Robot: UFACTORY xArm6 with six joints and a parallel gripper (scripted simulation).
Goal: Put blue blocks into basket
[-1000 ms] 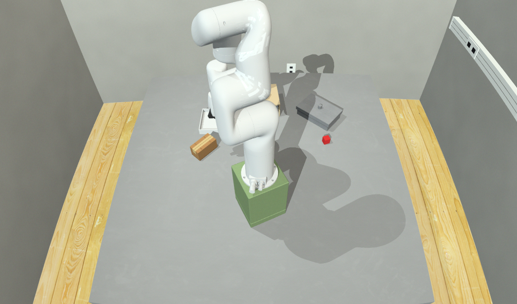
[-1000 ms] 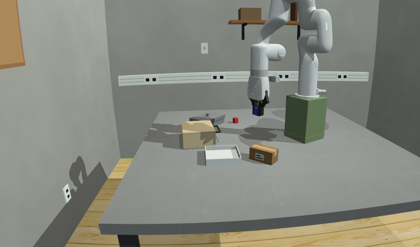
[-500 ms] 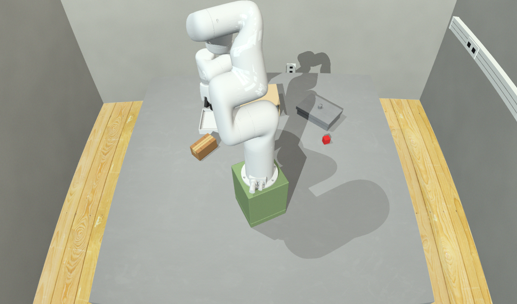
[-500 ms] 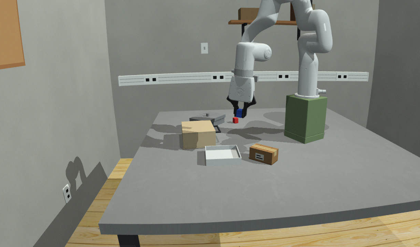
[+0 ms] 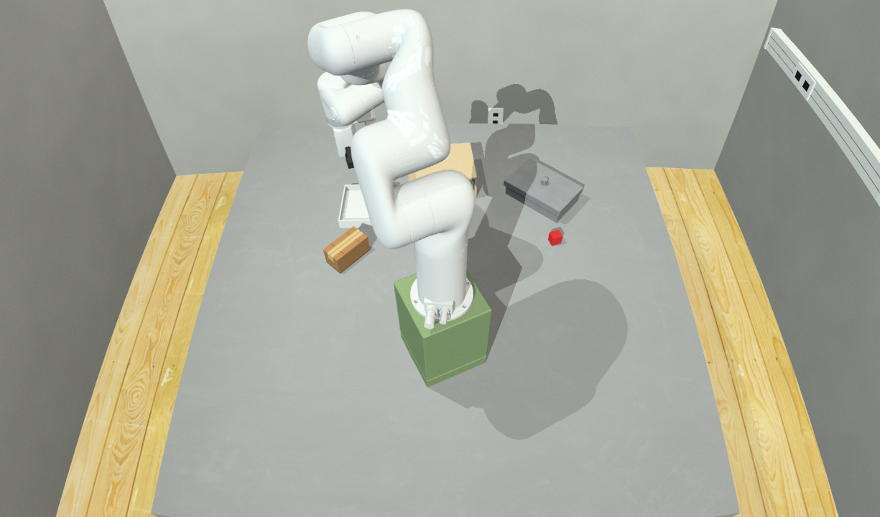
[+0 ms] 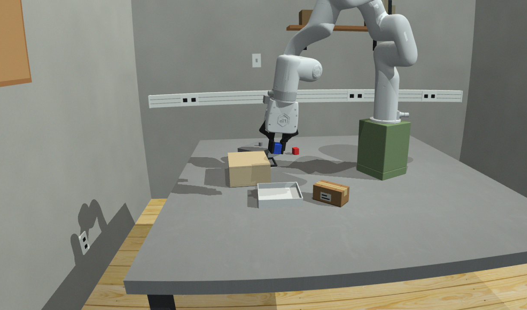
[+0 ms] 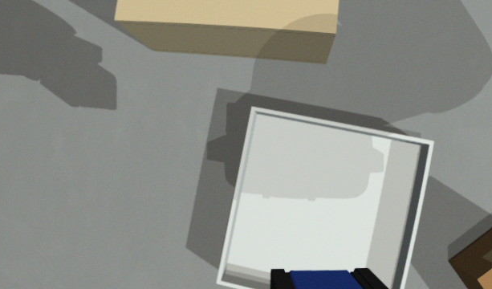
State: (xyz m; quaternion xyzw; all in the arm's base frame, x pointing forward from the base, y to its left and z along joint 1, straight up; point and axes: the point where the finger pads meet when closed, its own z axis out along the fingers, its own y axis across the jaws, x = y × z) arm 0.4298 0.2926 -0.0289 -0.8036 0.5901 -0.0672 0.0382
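Now: the white basket 18 cm below my hand and 2 cm to the right of it. Also, from my hand: light wooden cabinet: 22 cm to the right, 15 cm below, 12 cm ahead; then brown cardboard box: 18 cm behind, 16 cm below, 1 cm to the right; then grey metal lid: 51 cm to the right, 14 cm below, 10 cm ahead.
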